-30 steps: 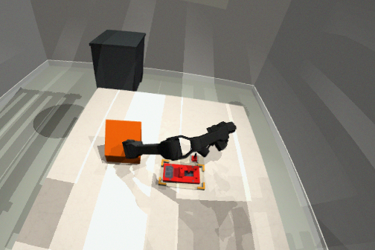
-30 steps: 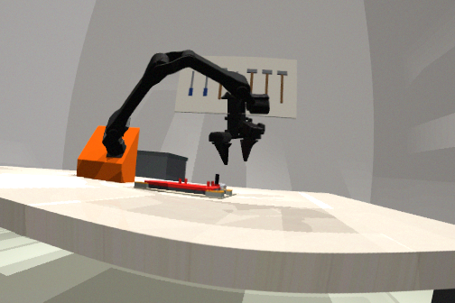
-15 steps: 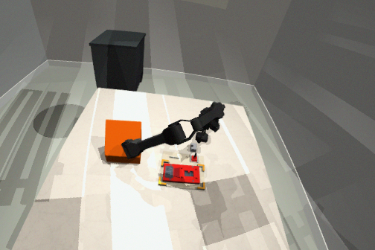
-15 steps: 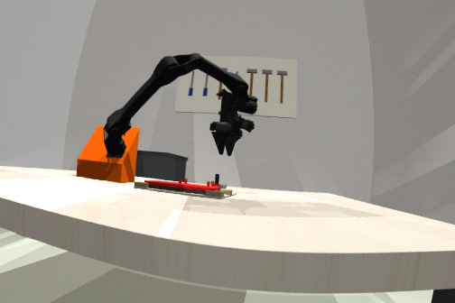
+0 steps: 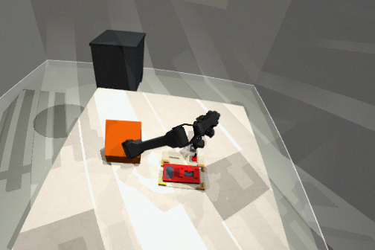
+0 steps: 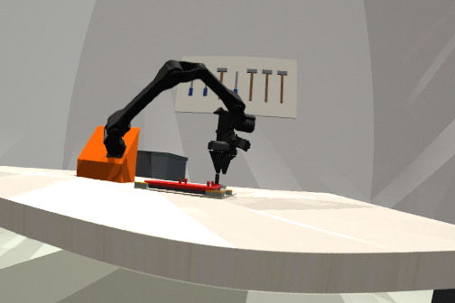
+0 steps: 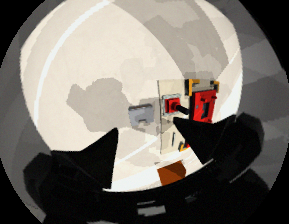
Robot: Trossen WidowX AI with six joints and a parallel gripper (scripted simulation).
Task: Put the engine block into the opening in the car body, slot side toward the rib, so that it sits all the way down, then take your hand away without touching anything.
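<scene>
Right now my gripper tip is 5 cm above the engine block and 1 cm past it.
</scene>
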